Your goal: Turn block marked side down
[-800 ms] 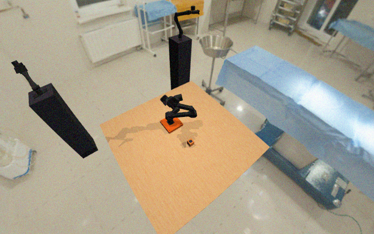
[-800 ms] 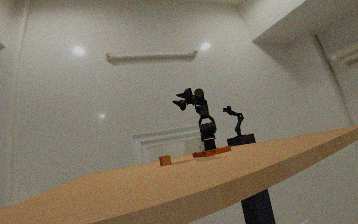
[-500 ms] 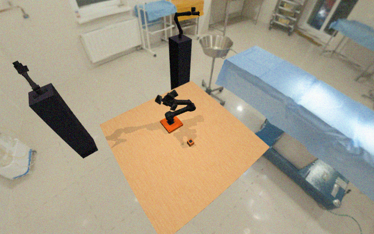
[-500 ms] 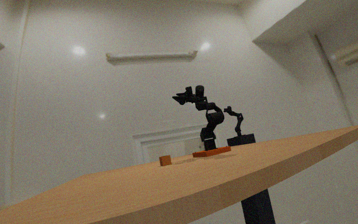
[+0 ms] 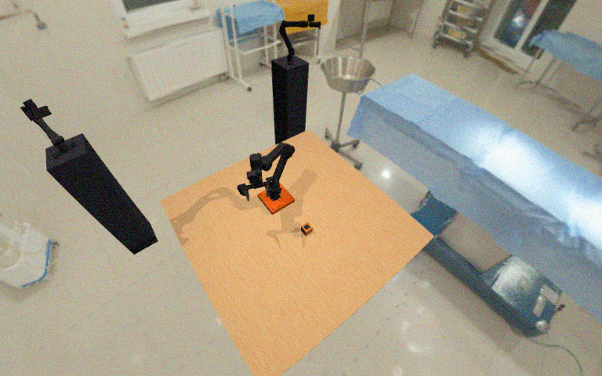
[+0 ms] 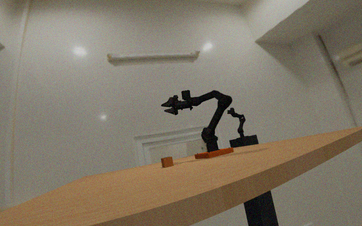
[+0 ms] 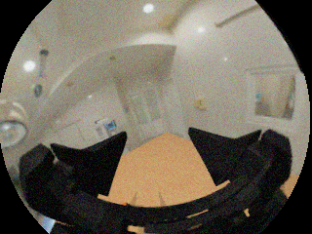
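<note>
The orange block is 11 cm ahead of my gripper tip, 24 cm to the left of it and 37 cm below it.
</note>
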